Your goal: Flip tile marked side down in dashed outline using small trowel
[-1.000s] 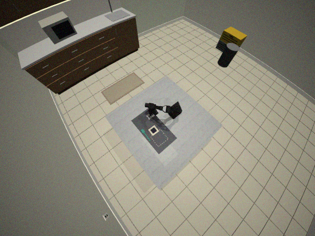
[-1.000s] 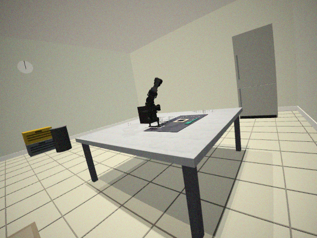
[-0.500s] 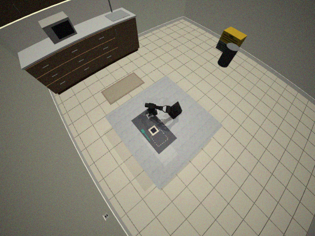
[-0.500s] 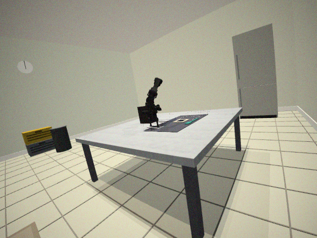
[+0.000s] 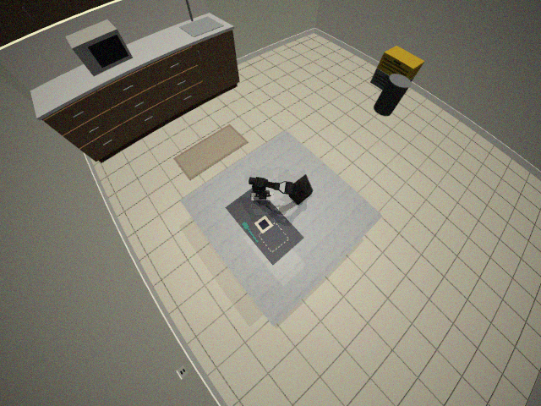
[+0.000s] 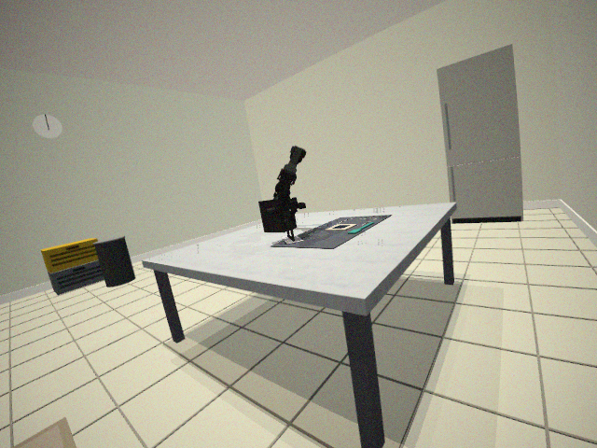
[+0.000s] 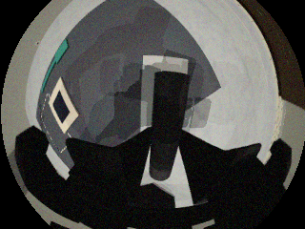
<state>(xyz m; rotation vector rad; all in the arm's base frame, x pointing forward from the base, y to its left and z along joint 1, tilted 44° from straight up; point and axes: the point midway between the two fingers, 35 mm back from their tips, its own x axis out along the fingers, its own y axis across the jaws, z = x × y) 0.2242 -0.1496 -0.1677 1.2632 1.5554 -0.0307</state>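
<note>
My gripper tip is now 2 cm past the trowel, 2 cm to the right of it and 3 cm above it. Round my gripper tip: teal strip (31 cm ahead, 13 cm to the left, 6 cm below); tile (19 cm ahead, 19 cm to the left, 6 cm below).
</note>
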